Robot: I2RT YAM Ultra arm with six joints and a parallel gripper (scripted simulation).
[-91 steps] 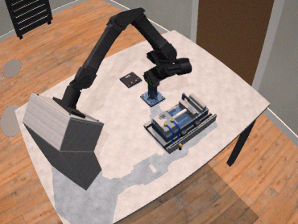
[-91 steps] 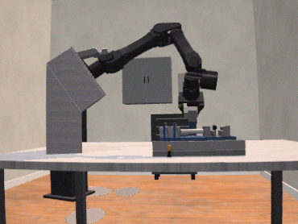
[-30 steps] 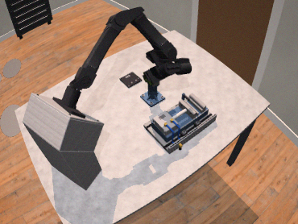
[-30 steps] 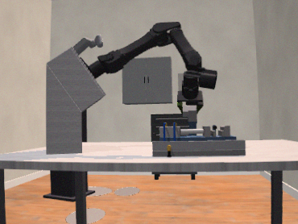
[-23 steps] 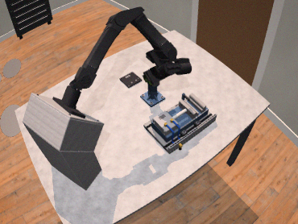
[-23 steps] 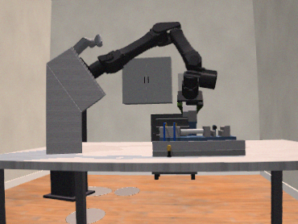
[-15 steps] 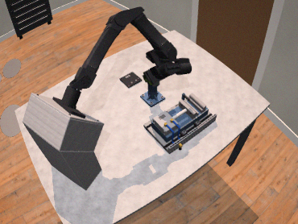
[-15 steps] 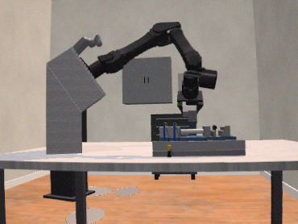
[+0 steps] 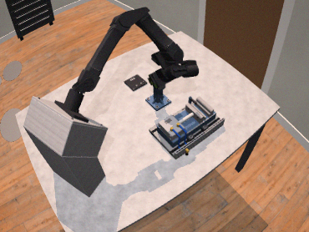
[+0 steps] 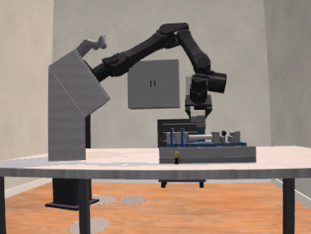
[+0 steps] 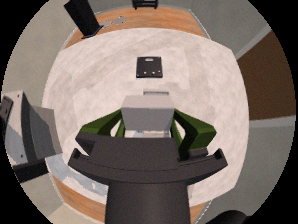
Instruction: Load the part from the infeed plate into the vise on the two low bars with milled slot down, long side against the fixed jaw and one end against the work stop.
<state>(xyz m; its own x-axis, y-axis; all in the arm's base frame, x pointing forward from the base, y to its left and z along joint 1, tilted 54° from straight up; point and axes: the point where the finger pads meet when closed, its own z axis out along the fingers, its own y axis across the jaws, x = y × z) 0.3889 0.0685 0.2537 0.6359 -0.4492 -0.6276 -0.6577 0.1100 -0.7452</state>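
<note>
Right now the grey part is right at my hand. From my hand the other things lie so: dark infeed plate: 5 cm behind, 17 cm to the left, 15 cm below; moving jaw: 10 cm ahead, 19 cm to the right, 8 cm below; air cylinder rod: 5 cm ahead, 20 cm to the right, 8 cm below.
</note>
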